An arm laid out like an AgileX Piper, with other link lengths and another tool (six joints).
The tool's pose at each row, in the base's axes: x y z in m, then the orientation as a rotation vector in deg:
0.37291, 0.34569, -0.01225, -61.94, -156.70, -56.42
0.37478, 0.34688, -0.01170, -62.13, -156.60, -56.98
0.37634, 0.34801, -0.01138, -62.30, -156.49, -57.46
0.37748, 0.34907, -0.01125, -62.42, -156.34, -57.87
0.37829, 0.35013, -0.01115, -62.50, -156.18, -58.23
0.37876, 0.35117, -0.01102, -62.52, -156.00, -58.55
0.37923, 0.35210, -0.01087, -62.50, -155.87, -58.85
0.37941, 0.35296, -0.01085, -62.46, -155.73, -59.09
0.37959, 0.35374, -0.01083, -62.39, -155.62, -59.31
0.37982, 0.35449, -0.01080, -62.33, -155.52, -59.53
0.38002, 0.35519, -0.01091, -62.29, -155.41, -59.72
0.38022, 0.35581, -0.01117, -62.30, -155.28, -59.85
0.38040, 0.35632, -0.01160, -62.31, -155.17, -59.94
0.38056, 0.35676, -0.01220, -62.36, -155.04, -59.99
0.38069, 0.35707, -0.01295, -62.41, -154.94, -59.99
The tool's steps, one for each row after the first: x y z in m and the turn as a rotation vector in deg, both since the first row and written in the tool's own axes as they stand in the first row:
-0.00056, 0.00213, 0.00059, -0.39, -0.05, 0.07
-0.00097, 0.00392, 0.00127, -0.73, -0.08, 0.15
-0.00117, 0.00529, 0.00199, -1.01, -0.04, 0.24
-0.00111, 0.00644, 0.00267, -1.25, 0.02, 0.31
-0.00081, 0.00739, 0.00325, -1.45, 0.13, 0.37
-0.00057, 0.00828, 0.00375, -1.64, 0.22, 0.39
-0.00018, 0.00888, 0.00426, -1.79, 0.33, 0.42
0.00016, 0.00944, 0.00473, -1.92, 0.44, 0.41
0.00044, 0.01001, 0.00518, -2.05, 0.53, 0.41
0.00068, 0.01047, 0.00570, -2.17, 0.63, 0.42
0.00084, 0.01080, 0.00630, -2.25, 0.71, 0.48
0.00090, 0.01096, 0.00697, -2.30, 0.79, 0.53
0.00089, 0.01098, 0.00773, -2.33, 0.86, 0.61
0.00078, 0.01082, 0.00853, -2.33, 0.91, 0.68

